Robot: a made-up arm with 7 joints. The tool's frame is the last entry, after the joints. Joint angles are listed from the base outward. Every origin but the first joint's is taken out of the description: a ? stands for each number. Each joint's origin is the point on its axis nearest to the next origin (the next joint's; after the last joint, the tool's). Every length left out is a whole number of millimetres.
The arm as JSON. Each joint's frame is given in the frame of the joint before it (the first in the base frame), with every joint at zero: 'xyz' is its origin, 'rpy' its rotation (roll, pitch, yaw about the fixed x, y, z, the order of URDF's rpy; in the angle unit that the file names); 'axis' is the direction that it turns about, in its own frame. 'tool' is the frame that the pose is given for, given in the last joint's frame.
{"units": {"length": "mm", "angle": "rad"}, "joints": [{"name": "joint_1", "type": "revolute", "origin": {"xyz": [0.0, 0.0, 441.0], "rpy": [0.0, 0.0, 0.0]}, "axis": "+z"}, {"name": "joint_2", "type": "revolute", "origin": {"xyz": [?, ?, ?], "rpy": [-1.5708, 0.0, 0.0]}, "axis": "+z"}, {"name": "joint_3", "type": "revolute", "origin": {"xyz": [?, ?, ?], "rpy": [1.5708, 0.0, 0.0]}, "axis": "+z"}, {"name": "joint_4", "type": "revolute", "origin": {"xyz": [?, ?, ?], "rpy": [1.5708, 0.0, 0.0]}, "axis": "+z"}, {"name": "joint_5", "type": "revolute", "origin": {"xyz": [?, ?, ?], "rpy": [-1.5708, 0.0, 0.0]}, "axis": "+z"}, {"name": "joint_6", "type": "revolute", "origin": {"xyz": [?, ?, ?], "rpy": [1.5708, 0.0, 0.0]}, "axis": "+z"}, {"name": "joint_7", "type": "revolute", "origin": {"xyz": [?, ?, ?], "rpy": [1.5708, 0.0, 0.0]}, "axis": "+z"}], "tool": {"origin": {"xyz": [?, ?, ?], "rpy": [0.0, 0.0, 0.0]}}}
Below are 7 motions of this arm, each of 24 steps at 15 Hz.
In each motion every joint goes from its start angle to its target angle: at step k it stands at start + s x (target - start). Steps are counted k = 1, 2, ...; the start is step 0. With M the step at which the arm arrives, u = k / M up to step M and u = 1 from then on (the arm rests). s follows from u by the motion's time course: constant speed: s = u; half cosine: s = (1 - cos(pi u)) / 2; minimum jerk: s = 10 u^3 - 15 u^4 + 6 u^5.
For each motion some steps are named. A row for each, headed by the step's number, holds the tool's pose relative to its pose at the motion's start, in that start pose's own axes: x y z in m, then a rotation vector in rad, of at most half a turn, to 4 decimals.
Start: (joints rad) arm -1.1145 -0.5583 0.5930 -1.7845 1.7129 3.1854 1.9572
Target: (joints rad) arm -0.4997 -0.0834 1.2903 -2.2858 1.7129 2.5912 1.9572
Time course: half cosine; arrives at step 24
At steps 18, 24:
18: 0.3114 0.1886 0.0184 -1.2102 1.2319 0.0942
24: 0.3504 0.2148 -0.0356 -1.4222 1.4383 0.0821

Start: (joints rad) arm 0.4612 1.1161 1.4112 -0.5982 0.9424 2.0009 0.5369
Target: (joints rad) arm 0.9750 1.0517 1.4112 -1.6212 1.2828 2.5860 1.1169
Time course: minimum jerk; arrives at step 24
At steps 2, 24:
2: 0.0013 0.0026 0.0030 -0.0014 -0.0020 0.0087
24: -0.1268 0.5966 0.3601 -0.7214 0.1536 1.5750

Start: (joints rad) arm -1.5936 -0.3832 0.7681 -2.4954 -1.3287 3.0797 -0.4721
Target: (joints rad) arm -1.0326 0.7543 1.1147 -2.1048 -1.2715 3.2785 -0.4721
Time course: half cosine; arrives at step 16
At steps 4, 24:
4: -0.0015 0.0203 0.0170 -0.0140 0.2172 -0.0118
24: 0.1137 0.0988 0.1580 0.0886 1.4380 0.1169

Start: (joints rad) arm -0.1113 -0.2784 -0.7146 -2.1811 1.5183 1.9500 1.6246
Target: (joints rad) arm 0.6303 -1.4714 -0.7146 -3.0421 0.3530 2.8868 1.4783
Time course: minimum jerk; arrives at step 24
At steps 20, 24:
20: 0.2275 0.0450 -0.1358 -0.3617 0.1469 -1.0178
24: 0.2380 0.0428 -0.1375 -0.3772 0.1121 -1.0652

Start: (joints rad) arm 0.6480 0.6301 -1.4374 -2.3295 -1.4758 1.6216 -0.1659
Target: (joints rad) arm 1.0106 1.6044 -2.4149 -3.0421 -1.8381 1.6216 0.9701
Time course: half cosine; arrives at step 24
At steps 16, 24:
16: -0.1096 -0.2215 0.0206 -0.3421 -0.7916 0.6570
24: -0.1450 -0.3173 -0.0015 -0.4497 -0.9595 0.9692

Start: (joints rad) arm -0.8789 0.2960 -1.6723 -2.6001 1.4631 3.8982 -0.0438
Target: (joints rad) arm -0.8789 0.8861 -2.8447 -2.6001 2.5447 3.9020 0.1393
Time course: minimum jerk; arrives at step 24
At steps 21, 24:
21: 0.0035 0.1918 -0.1818 -0.5059 0.8798 1.9528
24: 0.0010 0.1944 -0.1852 -0.5005 0.8850 1.9917

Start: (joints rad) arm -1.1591 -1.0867 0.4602 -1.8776 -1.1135 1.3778 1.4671
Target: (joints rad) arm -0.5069 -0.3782 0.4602 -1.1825 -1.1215 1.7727 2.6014
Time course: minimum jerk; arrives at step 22
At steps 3, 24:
3: 0.0049 -0.0037 0.0008 0.0220 -0.0121 0.0214
24: 0.1270 -0.2100 0.0067 0.5033 -1.1064 1.0143

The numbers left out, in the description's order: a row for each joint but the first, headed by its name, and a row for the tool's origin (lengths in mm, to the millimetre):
joint_2: 0.0 0.0 0.0
joint_3: 0.0 -503.0 0.0
joint_4: 84.0 0.0 0.0
joint_5: -64.0 296.0 0.0
joint_6: 0.0 0.0 0.0
joint_7: 117.0 0.0 0.0
tool: 0.0 0.0 0.0

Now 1 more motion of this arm.
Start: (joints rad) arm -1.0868 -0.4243 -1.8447 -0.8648 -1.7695 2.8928 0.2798
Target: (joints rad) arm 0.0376 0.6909 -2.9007 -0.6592 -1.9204 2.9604 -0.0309
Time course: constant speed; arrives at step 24
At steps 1, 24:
1: 0.0342 -0.0081 -0.0123 -0.0118 0.0376 -0.0535
24: 0.2383 0.2970 -0.6861 -1.1000 0.4561 -0.4037

